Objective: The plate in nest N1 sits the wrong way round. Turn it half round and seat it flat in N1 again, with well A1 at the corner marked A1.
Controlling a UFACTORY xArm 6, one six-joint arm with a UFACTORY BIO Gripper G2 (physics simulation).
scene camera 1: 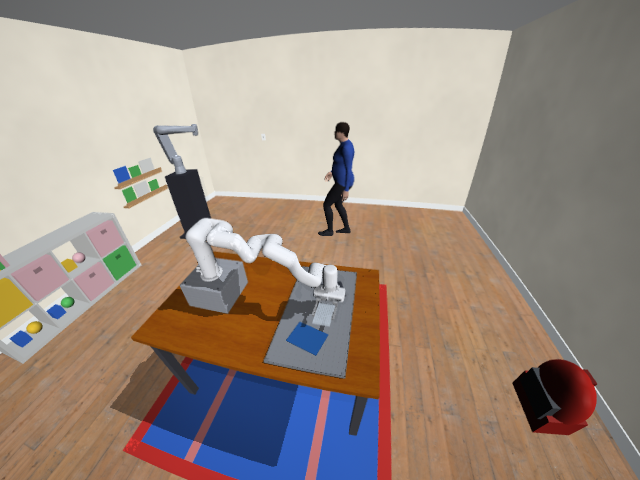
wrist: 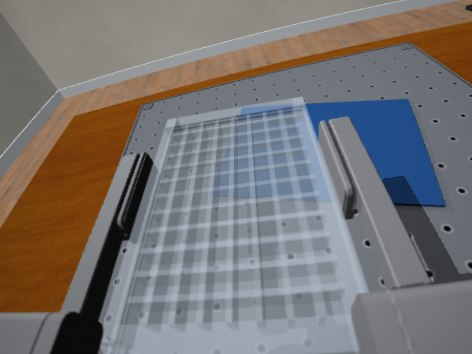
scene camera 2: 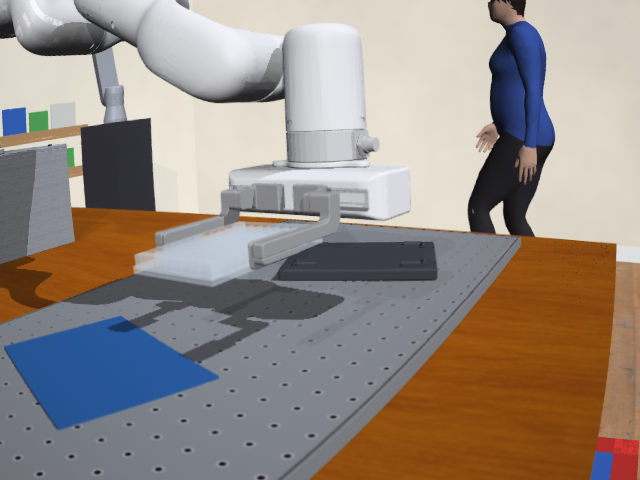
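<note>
A clear, gridded well plate (scene camera 1: 324, 314) (scene camera 2: 206, 258) (wrist: 240, 220) is held about level above the grey perforated board, to the left of the dark nest in scene camera 2. My gripper (scene camera 1: 324, 307) (scene camera 2: 207, 246) (wrist: 237, 150) is shut on the plate, with one finger along each long side. The plate's shadow and the fingers' shadows fall on the board below. The dark, low rectangular nest (scene camera 2: 361, 273) holds no plate and lies flat on the board behind and right of the held plate. The well A1 mark and the nest's lettering cannot be read.
A blue square sheet (scene camera 1: 307, 338) (scene camera 2: 108, 369) (wrist: 380, 135) lies on the perforated board (scene camera 1: 336, 356) (scene camera 2: 258, 413) (wrist: 360, 82). The board rests on a wooden table (scene camera 1: 232, 335) (scene camera 2: 465, 387) (wrist: 55, 200). The arm's grey base box (scene camera 1: 206, 297) stands at the table's far left. A person (scene camera 1: 343, 165) (scene camera 2: 519, 98) stands beyond the table.
</note>
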